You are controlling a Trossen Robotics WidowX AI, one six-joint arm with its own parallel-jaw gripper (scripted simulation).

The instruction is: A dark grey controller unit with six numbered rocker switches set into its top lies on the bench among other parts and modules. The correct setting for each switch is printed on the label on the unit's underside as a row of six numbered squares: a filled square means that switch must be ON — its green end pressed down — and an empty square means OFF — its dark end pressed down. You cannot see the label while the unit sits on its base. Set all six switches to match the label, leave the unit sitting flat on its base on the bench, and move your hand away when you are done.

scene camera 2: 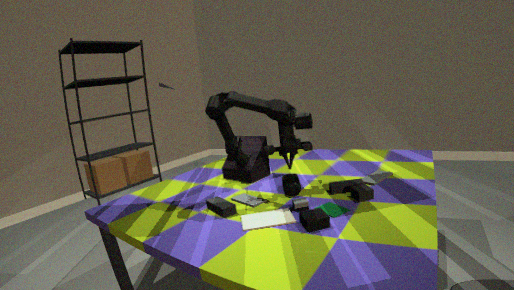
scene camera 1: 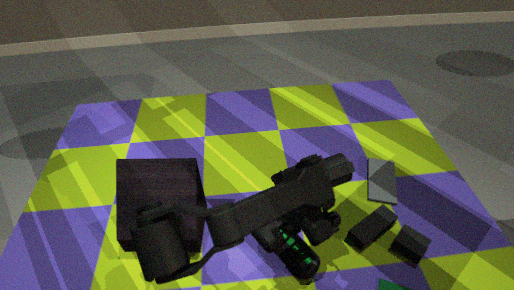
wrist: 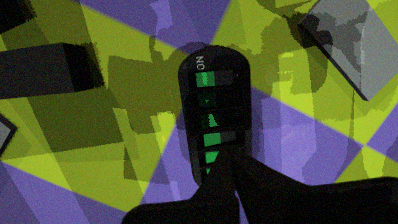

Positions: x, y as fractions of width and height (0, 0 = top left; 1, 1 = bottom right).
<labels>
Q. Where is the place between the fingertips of my gripper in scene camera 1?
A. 0.57, 0.82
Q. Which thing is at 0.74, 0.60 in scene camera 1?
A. A grey plate.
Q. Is my gripper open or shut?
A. Shut.
</labels>
